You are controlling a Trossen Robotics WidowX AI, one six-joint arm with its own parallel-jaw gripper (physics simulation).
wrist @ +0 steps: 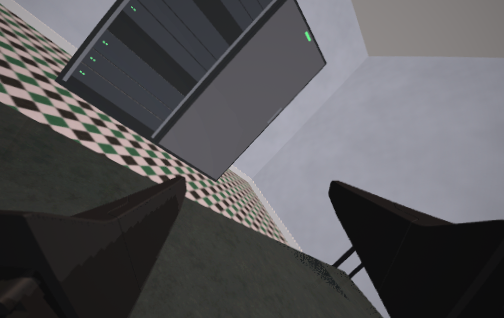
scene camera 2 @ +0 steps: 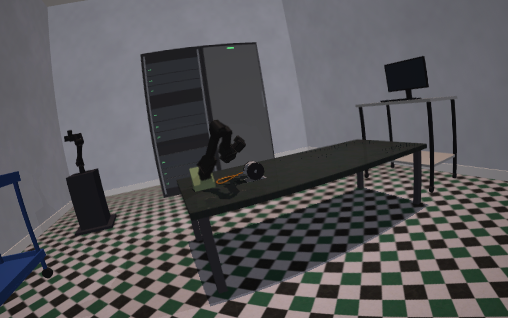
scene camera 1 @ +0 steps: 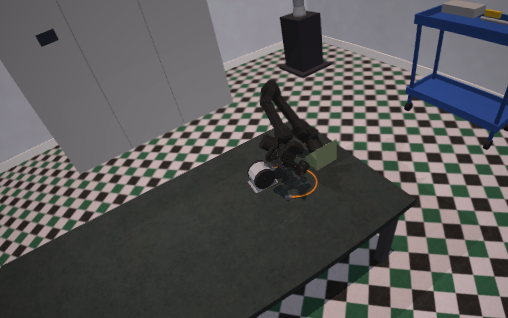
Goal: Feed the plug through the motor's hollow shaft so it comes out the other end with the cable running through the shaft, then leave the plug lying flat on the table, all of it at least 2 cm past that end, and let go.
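Pixels of known places: gripper, fingertip midpoint: point(wrist: 258, 185) point(scene camera 2: 232, 145) point(scene camera 1: 292, 172); arm's base at its link origin: point(scene camera 2: 204, 175) point(scene camera 1: 317, 149).
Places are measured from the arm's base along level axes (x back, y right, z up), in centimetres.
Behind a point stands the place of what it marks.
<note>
The motor point(scene camera 1: 262, 176) @[x -29.8, y 3.1, z 0.5 cm] point(scene camera 2: 254, 171) @[x -28.5, y 7.7, z -3.3 cm], white with a black round face, stands on a pale base on the table. The orange cable point(scene camera 1: 316, 183) @[x -11.0, y -10.9, z -6.9 cm] point(scene camera 2: 224, 180) @[x -10.9, y 3.5, z -5.9 cm] curves over the table beside it; one stretch runs close to the motor, partly hidden by the arm in scene camera 1. Whether any cable is inside the shaft cannot be told. The small grey plug point(scene camera 1: 288, 197) @[x -25.6, y -9.1, z -6.6 cm] lies on the table at the cable's near end, to the motor's near right. My gripper point(scene camera 2: 240, 144) @[x -25.1, y -14.2, z 12.0 cm] point(wrist: 258, 185) @[x -25.1, y -14.2, z 12.0 cm] is open and empty, raised above the table near the motor. Plug and motor do not show in the wrist view.
A pale green block point(scene camera 1: 322, 155) @[x -1.1, y -4.7, z -0.1 cm] point(scene camera 2: 201, 180) @[x 2.9, y 2.2, z -2.2 cm] stands by the arm's base on the dark table point(scene camera 1: 150, 250) @[x -87.2, y 7.1, z -7.7 cm] point(scene camera 2: 320, 172) @[x -58.2, y 32.8, z -7.7 cm]. Beyond the table are a server cabinet point(scene camera 2: 235, 100) point(wrist: 240, 95), a blue cart point(scene camera 1: 457, 97) and a desk with a monitor point(scene camera 2: 406, 74).
</note>
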